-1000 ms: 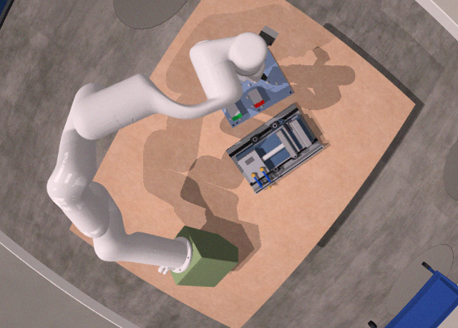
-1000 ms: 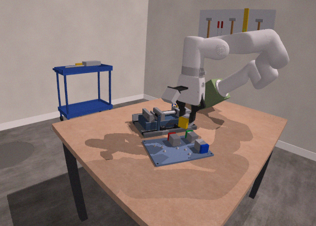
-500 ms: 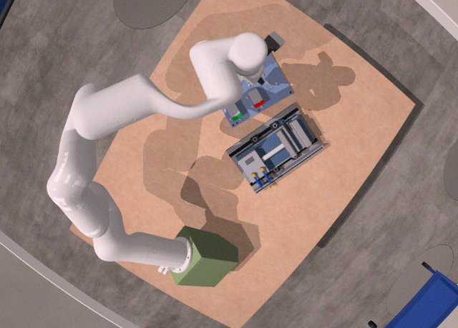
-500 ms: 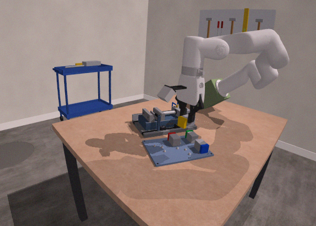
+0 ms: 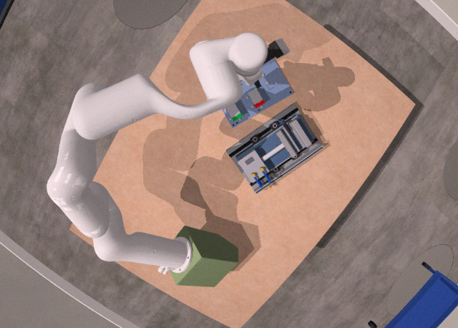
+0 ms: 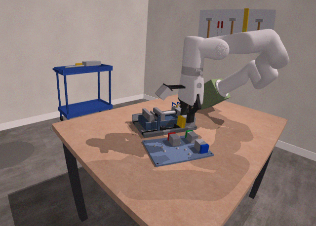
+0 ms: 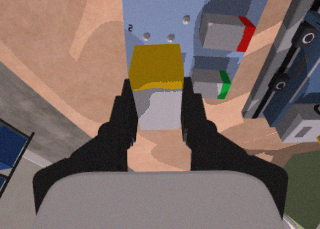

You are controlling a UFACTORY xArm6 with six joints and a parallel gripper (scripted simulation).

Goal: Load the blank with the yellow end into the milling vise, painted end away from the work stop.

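The yellow-ended blank lies 20 mm below my hand. Round my hand: red-ended blank 40 mm behind, 80 mm to the right, 150 mm below; then blue-ended blank 80 mm behind, 40 mm to the left, 150 mm below; then green-ended blank 120 mm behind, 40 mm to the right, 150 mm below.
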